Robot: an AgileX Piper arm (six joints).
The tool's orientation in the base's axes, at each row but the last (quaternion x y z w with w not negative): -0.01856 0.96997 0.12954 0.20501; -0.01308 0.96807 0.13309 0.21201; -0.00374 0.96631 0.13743 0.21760; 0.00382 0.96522 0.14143 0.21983
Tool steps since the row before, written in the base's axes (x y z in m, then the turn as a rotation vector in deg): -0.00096 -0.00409 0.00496 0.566 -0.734 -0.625; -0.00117 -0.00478 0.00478 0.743 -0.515 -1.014; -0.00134 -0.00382 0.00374 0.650 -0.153 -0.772; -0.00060 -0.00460 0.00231 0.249 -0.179 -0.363
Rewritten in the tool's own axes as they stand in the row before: -0.00119 -0.00266 -0.00581 -0.279 -0.912 0.584; -0.00106 -0.00331 -0.00592 -0.272 -0.813 1.054; -0.00056 -0.00260 -0.00483 -0.271 -0.395 0.902; -0.00076 -0.00375 -0.00350 -0.084 -0.285 0.371
